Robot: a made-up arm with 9 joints. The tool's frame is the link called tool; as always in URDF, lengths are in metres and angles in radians.
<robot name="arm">
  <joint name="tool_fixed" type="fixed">
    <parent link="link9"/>
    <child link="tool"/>
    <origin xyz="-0.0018 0.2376 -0.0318" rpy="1.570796 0 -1.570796"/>
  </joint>
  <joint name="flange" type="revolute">
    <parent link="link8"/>
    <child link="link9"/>
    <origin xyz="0.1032 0.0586 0.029" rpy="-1.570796 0 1.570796"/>
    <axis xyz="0 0 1"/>
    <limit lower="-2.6" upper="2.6"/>
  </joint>
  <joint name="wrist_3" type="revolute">
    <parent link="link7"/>
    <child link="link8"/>
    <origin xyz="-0.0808 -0.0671 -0.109" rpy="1.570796 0 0"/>
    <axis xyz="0 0 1"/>
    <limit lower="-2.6" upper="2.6"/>
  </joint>
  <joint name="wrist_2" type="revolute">
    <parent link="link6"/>
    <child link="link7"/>
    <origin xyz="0.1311 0.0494 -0.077" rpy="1.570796 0 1.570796"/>
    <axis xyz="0 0 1"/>
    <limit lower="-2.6" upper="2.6"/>
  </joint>
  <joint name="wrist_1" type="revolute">
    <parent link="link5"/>
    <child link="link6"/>
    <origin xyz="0.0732 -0.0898 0.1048" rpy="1.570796 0 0"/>
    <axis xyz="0 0 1"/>
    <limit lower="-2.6" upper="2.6"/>
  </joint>
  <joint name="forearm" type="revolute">
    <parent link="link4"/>
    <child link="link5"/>
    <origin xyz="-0.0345 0.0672 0.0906" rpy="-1.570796 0 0"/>
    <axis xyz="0 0 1"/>
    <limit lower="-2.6" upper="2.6"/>
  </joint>
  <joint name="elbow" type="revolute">
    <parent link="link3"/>
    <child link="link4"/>
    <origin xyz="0.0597 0.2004 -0.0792" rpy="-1.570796 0 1.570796"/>
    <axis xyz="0 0 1"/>
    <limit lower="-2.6" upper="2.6"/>
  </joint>
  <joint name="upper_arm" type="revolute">
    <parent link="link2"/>
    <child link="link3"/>
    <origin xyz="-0.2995 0.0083 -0.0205" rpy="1.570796 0 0"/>
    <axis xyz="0 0 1"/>
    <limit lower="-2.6" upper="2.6"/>
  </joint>
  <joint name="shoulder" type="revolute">
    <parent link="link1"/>
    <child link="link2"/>
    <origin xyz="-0.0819 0.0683 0.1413" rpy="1.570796 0 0"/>
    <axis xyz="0 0 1"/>
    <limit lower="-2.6" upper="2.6"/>
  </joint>
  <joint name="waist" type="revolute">
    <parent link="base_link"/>
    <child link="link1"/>
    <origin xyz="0 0 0.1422" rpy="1.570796 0 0"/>
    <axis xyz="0 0 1"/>
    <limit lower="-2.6" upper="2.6"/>
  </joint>
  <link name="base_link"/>
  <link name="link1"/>
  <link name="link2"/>
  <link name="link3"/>
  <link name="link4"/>
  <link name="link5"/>
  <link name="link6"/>
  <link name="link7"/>
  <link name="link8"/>
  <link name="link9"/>
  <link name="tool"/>
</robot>
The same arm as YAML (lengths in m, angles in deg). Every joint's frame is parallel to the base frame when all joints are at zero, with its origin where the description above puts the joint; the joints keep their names.
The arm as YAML. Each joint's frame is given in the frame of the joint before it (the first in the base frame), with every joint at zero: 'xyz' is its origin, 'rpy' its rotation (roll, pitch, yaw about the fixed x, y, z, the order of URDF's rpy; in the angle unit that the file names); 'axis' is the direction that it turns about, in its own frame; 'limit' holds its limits. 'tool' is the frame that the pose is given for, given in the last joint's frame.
units:
  length: m
  angle: deg
joints:
  - name: waist
    type: revolute
    origin:
      xyz: [0.0, 0.0, 0.1422]
      rpy: [0.0, 0.0, 0.0]
    axis: [0.0, -1.0, 0.0]
    limit:
      lower: -148.97
      upper: 148.97
  - name: shoulder
    type: revolute
    origin:
      xyz: [-0.0819, -0.1413, 0.0683]
      rpy: [0.0, 0.0, 0.0]
    axis: [0.0, 0.0, -1.0]
    limit:
      lower: -148.97
      upper: 148.97
  - name: upper_arm
    type: revolute
    origin:
      xyz: [-0.2995, -0.0083, 0.0205]
      rpy: [0.0, 0.0, 0.0]
    axis: [0.0, 1.0, 0.0]
    limit:
      lower: -148.97
      upper: 148.97
  - name: elbow
    type: revolute
    origin:
      xyz: [0.0597, -0.0792, -0.2004]
      rpy: [0.0, 0.0, 0.0]
    axis: [-1.0, 0.0, 0.0]
    limit:
      lower: -148.97
      upper: 148.97
  - name: forearm
    type: revolute
    origin:
      xyz: [-0.0906, -0.0672, 0.0345]
      rpy: [0.0, 0.0, 0.0]
    axis: [0.0, -1.0, 0.0]
    limit:
      lower: -148.97
      upper: 148.97
  - name: wrist_1
    type: revolute
    origin:
      xyz: [-0.0898, -0.1048, -0.0732]
      rpy: [0.0, 0.0, 0.0]
    axis: [-1.0, 0.0, 0.0]
    limit:
      lower: -148.97
      upper: 148.97
  - name: wrist_2
    type: revolute
    origin:
      xyz: [0.077, -0.0494, -0.1311]
      rpy: [0.0, 0.0, 0.0]
    axis: [0.0, 0.0, -1.0]
    limit:
      lower: -148.97
      upper: 148.97
  - name: wrist_3
    type: revolute
    origin:
      xyz: [0.0671, 0.0808, 0.109]
      rpy: [0.0, 0.0, 0.0]
    axis: [1.0, 0.0, 0.0]
    limit:
      lower: -148.97
      upper: 148.97
  - name: flange
    type: revolute
    origin:
      xyz: [0.029, -0.1032, -0.0586]
      rpy: [0.0, 0.0, 0.0]
    axis: [0.0, 1.0, 0.0]
    limit:
      lower: -148.97
      upper: 148.97
tool:
  origin:
    xyz: [-0.2376, -0.0318, 0.0018]
    rpy: [0.0, 0.0, 0.0]

